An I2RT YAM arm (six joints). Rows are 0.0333 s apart.
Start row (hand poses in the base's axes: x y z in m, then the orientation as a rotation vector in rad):
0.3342 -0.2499 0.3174 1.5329 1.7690 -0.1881
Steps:
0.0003 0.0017 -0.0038 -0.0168 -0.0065 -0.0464
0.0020 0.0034 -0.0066 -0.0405 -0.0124 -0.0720
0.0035 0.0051 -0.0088 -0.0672 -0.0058 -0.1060
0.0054 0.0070 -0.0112 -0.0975 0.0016 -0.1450
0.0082 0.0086 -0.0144 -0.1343 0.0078 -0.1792
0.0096 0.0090 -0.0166 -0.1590 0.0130 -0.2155
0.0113 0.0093 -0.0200 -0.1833 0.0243 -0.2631
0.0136 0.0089 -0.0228 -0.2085 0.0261 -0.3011
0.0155 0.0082 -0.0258 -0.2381 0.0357 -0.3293
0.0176 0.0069 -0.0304 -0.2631 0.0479 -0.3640
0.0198 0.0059 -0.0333 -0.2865 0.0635 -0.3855
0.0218 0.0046 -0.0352 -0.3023 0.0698 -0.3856
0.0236 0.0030 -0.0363 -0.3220 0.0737 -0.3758
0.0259 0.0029 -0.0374 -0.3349 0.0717 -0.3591
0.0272 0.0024 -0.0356 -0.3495 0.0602 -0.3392
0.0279 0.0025 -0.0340 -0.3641 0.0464 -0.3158
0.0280 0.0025 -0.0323 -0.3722 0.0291 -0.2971
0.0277 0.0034 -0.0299 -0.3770 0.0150 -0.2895
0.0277 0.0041 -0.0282 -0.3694 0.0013 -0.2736
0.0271 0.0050 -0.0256 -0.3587 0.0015 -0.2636
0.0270 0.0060 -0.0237 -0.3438 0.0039 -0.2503
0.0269 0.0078 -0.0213 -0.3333 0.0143 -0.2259
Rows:
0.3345 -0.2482 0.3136 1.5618 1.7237 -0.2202
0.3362 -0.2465 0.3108 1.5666 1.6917 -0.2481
0.3377 -0.2448 0.3086 1.5781 1.6615 -0.2924
0.3396 -0.2429 0.3062 1.5908 1.6262 -0.3424
0.3424 -0.2413 0.3030 1.5935 1.5908 -0.3941
0.3438 -0.2409 0.3008 1.6061 1.5567 -0.4357
0.3455 -0.2406 0.2974 1.6285 1.5175 -0.4872
0.3478 -0.2410 0.2946 1.6401 1.4783 -0.5266
0.3497 -0.2417 0.2916 1.6410 1.4506 -0.5710
0.3518 -0.2430 0.2870 1.6504 1.4205 -0.6167
0.3540 -0.2440 0.2841 1.6509 1.4039 -0.6577
0.3560 -0.2453 0.2822 1.6393 1.4021 -0.6750
0.3578 -0.2469 0.2811 1.6167 1.4054 -0.6885
0.3601 -0.2470 0.2800 1.5933 1.4130 -0.6886
0.3614 -0.2475 0.2818 1.5648 1.4161 -0.6804
0.3621 -0.2474 0.2834 1.5333 1.4202 -0.6688
0.3622 -0.2474 0.2851 1.5101 1.4205 -0.6517
0.3619 -0.2465 0.2875 1.4985 1.4151 -0.6400
0.3619 -0.2458 0.2892 1.4902 1.4216 -0.6157
0.3613 -0.2449 0.2918 1.4906 1.4340 -0.6033
0.3612 -0.2439 0.2937 1.4920 1.4521 -0.5880
0.3611 -0.2421 0.2961 1.4820 1.4828 -0.5772

